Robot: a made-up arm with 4 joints. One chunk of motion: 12 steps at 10 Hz.
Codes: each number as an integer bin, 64 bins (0 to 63) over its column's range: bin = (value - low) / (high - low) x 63, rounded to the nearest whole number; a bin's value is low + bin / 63 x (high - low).
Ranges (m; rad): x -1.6..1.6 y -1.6..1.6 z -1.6..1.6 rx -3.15..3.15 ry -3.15..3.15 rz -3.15..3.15
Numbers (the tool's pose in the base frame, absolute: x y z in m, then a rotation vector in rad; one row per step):
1: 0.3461 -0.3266 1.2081 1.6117 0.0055 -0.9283
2: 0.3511 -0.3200 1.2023 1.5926 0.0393 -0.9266
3: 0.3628 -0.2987 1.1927 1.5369 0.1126 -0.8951
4: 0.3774 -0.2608 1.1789 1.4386 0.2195 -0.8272
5: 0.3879 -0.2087 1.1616 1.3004 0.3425 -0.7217
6: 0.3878 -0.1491 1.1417 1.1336 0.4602 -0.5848
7: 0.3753 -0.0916 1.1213 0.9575 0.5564 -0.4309
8: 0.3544 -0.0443 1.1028 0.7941 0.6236 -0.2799
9: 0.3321 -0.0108 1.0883 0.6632 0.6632 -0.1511
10: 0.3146 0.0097 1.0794 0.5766 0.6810 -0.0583
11: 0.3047 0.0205 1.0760 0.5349 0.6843 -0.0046
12: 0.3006 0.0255 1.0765 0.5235 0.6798 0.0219
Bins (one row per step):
1: 38 25 55 48 32 22
2: 38 25 55 47 32 22
3: 39 26 55 47 33 23
4: 39 26 55 46 34 23
5: 39 27 54 45 35 24
6: 39 29 54 43 36 26
7: 39 30 54 41 37 27
8: 38 31 53 39 38 29
9: 38 31 53 38 38 30
10: 38 32 53 37 38 31
11: 37 32 53 37 38 31
12: 37 32 53 37 38 32

